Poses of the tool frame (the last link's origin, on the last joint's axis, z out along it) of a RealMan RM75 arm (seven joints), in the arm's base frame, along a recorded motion.
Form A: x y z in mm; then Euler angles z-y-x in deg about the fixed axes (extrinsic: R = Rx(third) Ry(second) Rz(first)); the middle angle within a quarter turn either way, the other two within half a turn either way.
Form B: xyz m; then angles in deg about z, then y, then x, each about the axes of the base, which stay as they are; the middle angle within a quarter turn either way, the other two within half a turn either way. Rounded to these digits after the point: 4 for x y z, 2 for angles.
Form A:
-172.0 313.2 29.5 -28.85 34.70 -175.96
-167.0 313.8 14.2 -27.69 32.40 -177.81
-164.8 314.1 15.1 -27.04 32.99 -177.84
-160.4 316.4 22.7 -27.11 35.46 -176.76
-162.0 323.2 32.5 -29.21 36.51 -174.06
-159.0 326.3 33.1 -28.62 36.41 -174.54
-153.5 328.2 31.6 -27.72 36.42 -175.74
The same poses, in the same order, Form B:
-0.1720 0.3132 0.0295 -28.85 34.70 -175.96
-0.1670 0.3138 0.0142 -27.69 32.40 -177.81
-0.1648 0.3141 0.0151 -27.04 32.99 -177.84
-0.1604 0.3164 0.0227 -27.11 35.46 -176.76
-0.1620 0.3232 0.0325 -29.21 36.51 -174.06
-0.1590 0.3263 0.0331 -28.62 36.41 -174.54
-0.1535 0.3282 0.0316 -27.72 36.42 -175.74

